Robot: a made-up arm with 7 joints. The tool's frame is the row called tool.
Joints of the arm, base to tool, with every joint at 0 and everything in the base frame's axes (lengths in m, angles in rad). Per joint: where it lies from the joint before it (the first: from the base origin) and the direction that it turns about. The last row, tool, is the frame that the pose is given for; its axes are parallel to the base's.
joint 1: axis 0 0 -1 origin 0.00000 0.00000 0.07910
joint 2: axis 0 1 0 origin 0.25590 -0.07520 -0.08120
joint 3: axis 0 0 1 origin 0.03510 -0.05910 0.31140
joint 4: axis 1 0 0 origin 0.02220 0.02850 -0.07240
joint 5: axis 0 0 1 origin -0.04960 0.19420 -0.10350
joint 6: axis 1 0 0 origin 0.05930 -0.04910 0.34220
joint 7: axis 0 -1 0 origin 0.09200 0.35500 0.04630
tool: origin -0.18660 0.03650 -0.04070
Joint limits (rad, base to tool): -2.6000..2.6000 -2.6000..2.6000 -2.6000..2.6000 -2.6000..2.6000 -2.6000..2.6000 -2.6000..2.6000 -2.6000..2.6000
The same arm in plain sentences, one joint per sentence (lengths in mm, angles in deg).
The arm has seven revolute joints in a row. What follows holds with every joint at zero, and every direction is one of the base frame's.
The first joint is mounted 79.1 mm along +z from the base frame's origin and turns about -z, from -148.97 to 148.97 deg.
The second joint is mounted 255.9 mm along +x and 75.2 mm along -y and 81.2 mm along -z from the first joint and turns about +y, from -148.97 to 148.97 deg.
The third joint is mounted 35.1 mm along +x and 59.1 mm along -y and 311.4 mm along +z from the second joint and turns about +z, from -148.97 to 148.97 deg.
The fourth joint is mounted 22.2 mm along +x and 28.5 mm along +y and 72.4 mm along -z from the third joint and turns about +x, from -148.97 to 148.97 deg.
The fifth joint is mounted 49.6 mm along -x and 194.2 mm along +y and 103.5 mm along -z from the fourth joint and turns about +z, from -148.97 to 148.97 deg.
The sixth joint is mounted 59.3 mm along +x and 49.1 mm along -y and 342.2 mm along +z from the fifth joint and turns about +x, from -148.97 to 148.97 deg.
The seventh joint is mounted 92.0 mm along +x and 355.0 mm along +y and 46.3 mm along +z from the sixth joint and turns about -y, from -148.97 to 148.97 deg.
The tool frame, which is the frame that the pose is given for, is mounted 186.6 mm along -x and 36.5 mm along +y and 40.7 mm along -z from the seventh joint; its axes are parallel to the base frame's.

